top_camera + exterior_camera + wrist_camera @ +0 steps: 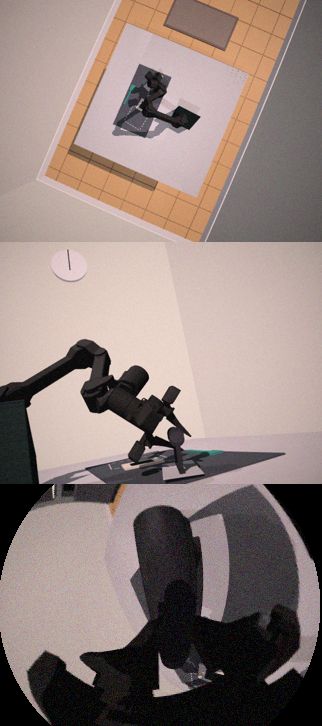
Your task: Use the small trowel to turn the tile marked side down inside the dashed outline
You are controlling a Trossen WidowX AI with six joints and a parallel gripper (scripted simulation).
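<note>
The dark mat lies 2 cm behind my gripper tip, 20 cm to the left of it and 7 cm below it. From my gripper tip the other things lie so: teal object (12 cm ahead, 18 cm to the left, 5 cm below); then trowel (3 cm behind, 1 cm to the left, 1 cm below); then cream tile (6 cm behind, 24 cm to the left, 5 cm below).
</note>
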